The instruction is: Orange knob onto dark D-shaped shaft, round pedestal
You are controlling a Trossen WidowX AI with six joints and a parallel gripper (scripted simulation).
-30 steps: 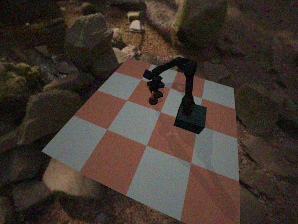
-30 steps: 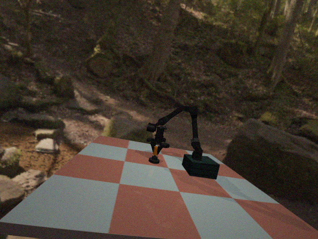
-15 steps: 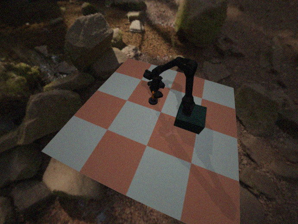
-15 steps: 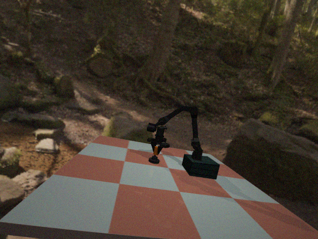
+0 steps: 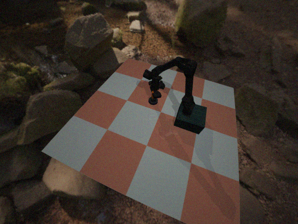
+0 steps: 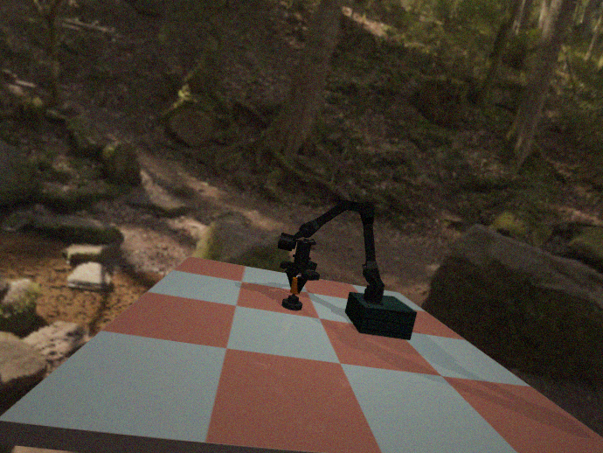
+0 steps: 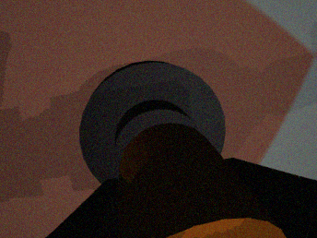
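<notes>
The orange knob lies 20 mm above my gripper tip. The rest, counted from my gripper tip: round pedestal (40 mm below).
</notes>
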